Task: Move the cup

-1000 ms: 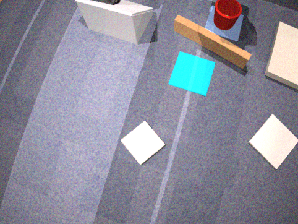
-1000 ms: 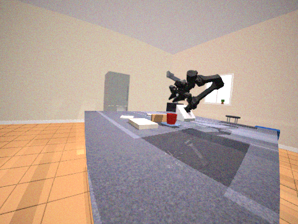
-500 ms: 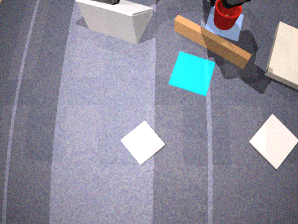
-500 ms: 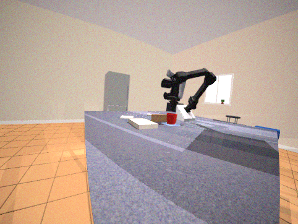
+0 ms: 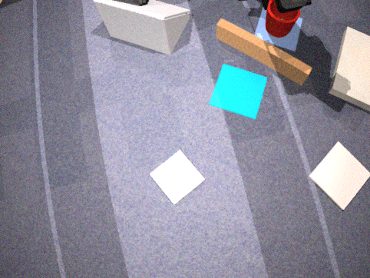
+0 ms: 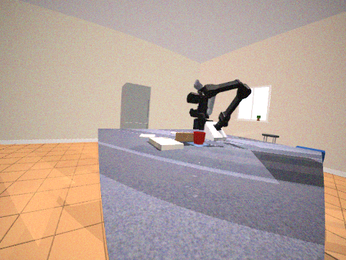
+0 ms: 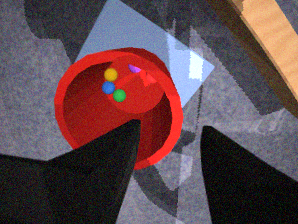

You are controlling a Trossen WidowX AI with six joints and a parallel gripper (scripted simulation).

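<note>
Now: gripper tip 50 mm above the cup, 30 mm short of it and 10 mm to the right of it. Round my gripper tip: cyan pad (170 mm to the right, 100 mm below, 30 mm behind); orange wooden bar (80 mm to the right, 70 mm below).
</note>
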